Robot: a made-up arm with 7 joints. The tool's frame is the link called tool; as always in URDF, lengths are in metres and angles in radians. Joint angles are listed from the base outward.
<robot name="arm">
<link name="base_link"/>
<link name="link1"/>
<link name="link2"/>
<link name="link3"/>
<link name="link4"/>
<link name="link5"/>
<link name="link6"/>
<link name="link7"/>
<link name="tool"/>
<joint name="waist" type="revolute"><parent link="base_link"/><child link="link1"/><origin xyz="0 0.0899 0" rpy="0 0 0"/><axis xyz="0 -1 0"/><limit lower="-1.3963" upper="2"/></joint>
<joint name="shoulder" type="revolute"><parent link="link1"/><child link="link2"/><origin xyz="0 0.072 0" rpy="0 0 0"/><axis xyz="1 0 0"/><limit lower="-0.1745" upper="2"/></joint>
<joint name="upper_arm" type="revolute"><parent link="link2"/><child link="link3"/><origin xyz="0 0 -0.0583" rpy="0 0 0"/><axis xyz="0 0 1"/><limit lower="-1.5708" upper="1.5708"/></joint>
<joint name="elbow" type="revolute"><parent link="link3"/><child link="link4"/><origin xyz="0 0 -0.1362" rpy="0 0 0"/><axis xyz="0 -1 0"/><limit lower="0" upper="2.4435"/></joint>
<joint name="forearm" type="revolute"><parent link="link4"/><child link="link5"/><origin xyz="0 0 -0.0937" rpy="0 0 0"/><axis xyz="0 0 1"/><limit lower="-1.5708" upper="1.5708"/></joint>
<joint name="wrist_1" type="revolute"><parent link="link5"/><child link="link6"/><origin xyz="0 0 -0.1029" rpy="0 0 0"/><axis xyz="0 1 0"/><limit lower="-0.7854" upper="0.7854"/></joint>
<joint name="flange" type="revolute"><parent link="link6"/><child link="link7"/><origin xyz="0 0 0" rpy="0 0 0"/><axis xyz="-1 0 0"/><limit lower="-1.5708" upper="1.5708"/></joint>
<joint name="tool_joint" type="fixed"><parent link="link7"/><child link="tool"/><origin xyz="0 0 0" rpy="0 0 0"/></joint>
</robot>
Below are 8 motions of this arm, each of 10 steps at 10 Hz.
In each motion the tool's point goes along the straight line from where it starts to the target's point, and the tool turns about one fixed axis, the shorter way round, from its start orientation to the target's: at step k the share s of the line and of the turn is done. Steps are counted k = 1, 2, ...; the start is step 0. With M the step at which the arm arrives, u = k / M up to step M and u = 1 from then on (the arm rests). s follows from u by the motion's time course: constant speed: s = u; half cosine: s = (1 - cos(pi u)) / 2; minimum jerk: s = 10 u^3 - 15 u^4 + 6 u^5.
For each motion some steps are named. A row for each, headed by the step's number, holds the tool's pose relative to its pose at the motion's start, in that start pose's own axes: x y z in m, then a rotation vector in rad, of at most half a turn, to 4 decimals.
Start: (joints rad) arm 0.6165 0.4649 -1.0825 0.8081 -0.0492 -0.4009 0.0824
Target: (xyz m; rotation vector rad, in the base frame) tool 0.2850 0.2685 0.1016 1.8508 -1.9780 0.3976
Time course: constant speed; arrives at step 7
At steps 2, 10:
2: 0.0464 0.0794 0.0447 0.6206 0.0560 -0.1064
10: 0.1625 0.2779 0.1565 2.1720 0.1961 -0.3725

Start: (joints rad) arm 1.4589 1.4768 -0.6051 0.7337 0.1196 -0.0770 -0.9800
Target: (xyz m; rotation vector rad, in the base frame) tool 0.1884 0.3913 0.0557 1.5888 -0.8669 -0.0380
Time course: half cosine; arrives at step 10
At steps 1, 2, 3, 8, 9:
1: 0.0018 -0.0003 0.0026 -0.0280 0.0026 -0.0127
2: 0.0070 -0.0011 0.0103 -0.1091 0.0102 -0.0497
3: 0.0150 -0.0023 0.0223 -0.2354 0.0220 -0.1073
8: 0.0659 -0.0101 0.0977 -1.0331 0.0967 -0.4709
9: 0.0710 -0.0109 0.1054 -1.1142 0.1043 -0.5078

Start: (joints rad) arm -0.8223 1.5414 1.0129 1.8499 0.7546 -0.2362 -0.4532
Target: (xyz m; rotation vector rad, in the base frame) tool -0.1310 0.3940 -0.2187 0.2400 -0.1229 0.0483
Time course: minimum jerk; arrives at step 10
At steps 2, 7, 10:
2: -0.0021 0.0026 0.0236 -0.0281 0.1204 0.0133
7: -0.0306 0.0382 0.3408 -0.4060 1.7404 0.1928
10: -0.0366 0.0456 0.4072 -0.4851 2.0795 0.2304

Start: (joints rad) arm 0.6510 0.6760 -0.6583 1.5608 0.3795 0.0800 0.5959
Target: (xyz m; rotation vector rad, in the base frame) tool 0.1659 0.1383 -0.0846 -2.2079 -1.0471 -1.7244
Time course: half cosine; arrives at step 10
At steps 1, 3, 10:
1: 0.0013 -0.0024 0.0002 -0.0323 -0.0243 0.0060
3: 0.0106 -0.0199 0.0020 -0.2718 -0.2047 0.0501
10: 0.0514 -0.0965 0.0099 -1.3190 -0.9930 0.2432

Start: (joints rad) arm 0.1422 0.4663 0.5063 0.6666 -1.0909 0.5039 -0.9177
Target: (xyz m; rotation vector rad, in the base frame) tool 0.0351 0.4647 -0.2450 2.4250 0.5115 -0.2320
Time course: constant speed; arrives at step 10
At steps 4, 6, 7, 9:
4: -0.0538 -0.0089 -0.0214 0.1499 0.1514 -0.1932
6: -0.0806 -0.0134 -0.0320 0.2249 0.2271 -0.2899
7: -0.0941 -0.0156 -0.0374 0.2624 0.2650 -0.3382
9: -0.1210 -0.0201 -0.0481 0.3373 0.3407 -0.4348

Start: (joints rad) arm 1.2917 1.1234 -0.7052 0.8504 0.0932 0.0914 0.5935
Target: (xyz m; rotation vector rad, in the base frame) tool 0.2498 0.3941 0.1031 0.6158 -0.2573 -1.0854
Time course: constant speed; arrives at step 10
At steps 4, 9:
4: 0.0191 0.0140 0.0049 -0.2562 0.2233 -0.1954
9: 0.0429 0.0315 0.0110 -0.5764 0.5023 -0.4396

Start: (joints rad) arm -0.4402 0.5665 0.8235 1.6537 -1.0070 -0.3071 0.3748
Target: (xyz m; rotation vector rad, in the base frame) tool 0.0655 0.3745 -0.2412 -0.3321 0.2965 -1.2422
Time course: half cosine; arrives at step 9
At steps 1, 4, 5, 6, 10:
1: 0.0005 -0.0036 -0.0003 -0.0509 -0.0045 0.0012
4: 0.0070 -0.0491 -0.0045 -0.6975 -0.0611 0.0161
5: 0.0099 -0.0698 -0.0064 -0.9906 -0.0868 0.0228
6: 0.0127 -0.0892 -0.0081 -1.2660 -0.1110 0.0292
10: 0.0169 -0.1189 -0.0108 -1.6880 -0.1480 0.0389

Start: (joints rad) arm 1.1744 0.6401 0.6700 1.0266 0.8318 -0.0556 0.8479
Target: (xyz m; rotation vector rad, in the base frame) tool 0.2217 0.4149 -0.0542 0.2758 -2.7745 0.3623
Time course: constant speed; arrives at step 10
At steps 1, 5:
1: -0.0028 0.0003 0.0105 0.0253 0.0125 -0.0429
5: -0.0139 0.0017 0.0526 0.1263 0.0625 -0.2143

